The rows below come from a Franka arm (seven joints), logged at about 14 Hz.
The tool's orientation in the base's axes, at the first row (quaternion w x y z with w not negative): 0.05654, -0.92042, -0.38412, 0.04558
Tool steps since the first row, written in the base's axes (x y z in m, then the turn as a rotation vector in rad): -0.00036, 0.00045, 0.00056, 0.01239, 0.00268, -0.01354; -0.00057, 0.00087, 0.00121, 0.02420, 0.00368, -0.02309; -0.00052, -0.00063, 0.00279, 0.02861, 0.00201, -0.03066; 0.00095, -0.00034, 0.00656, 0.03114, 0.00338, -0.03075; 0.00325, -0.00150, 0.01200, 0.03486, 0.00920, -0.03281; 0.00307, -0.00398, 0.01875, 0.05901, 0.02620, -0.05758; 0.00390, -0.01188, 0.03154, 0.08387, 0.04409, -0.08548; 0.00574, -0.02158, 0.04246, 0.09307, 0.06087, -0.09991; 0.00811, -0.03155, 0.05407, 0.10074, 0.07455, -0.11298; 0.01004, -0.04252, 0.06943, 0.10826, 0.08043, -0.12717; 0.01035, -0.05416, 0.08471, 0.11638, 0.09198, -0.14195
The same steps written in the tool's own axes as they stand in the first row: 0.00005, -0.00064, -0.00048, 0.01114, 0.00871, 0.01200; 0.00017, -0.00118, -0.00106, 0.02051, 0.01763, 0.02002; -0.00093, -0.00031, -0.00274, 0.02272, 0.02294, 0.02683; 0.00016, -0.00001, -0.00664, 0.02547, 0.02378, 0.02669; 0.00072, 0.00166, -0.01239, 0.03231, 0.02261, 0.02866; -0.00144, 0.00233, -0.01922, 0.06234, 0.03113, 0.05127; -0.00701, 0.00665, -0.03252, 0.09363, 0.03997, 0.07694; -0.01307, 0.01320, -0.04423, 0.11262, 0.03671, 0.09121; -0.01898, 0.02021, -0.05671, 0.12826, 0.03436, 0.10411; -0.02606, 0.02709, -0.07291, 0.13830, 0.03750, 0.11760; -0.03475, 0.03331, -0.08887, 0.15281, 0.03719, 0.13199
